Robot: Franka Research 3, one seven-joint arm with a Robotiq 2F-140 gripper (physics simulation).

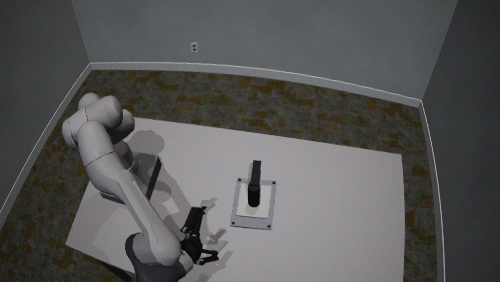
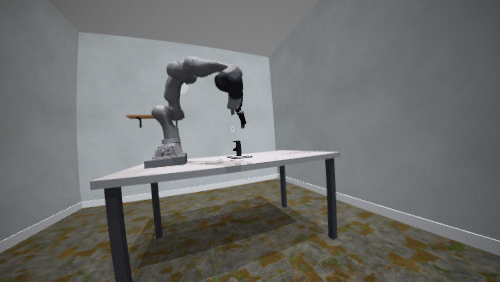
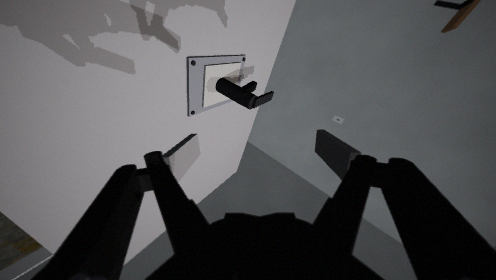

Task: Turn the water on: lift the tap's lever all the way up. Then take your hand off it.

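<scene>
A black tap [image 1: 254,196] [image 2: 238,149] [image 3: 233,92] stands upright on a grey base plate with a pale centre [image 1: 245,222] [image 3: 195,90]. Its flat lever [image 1: 256,172] [image 3: 264,99] sticks out from the top of the body, on the same side as the short spout [image 3: 249,86] below it. The lever looks roughly level; its exact angle is hard to tell. My gripper [image 1: 210,233] [image 2: 243,125] [image 3: 256,142] is wide open, with nothing between its fingers. It is higher than the tap and off to its side, apart from the lever.
The plate lies on a white table [image 1: 335,200] [image 2: 200,173] [image 3: 100,150]. The arm's base [image 2: 166,161] stands at one end of the table. An orange-brown shelf [image 2: 138,116] [image 3: 460,17] is on the wall beyond. Shadows of the arm and fingers fall on the table.
</scene>
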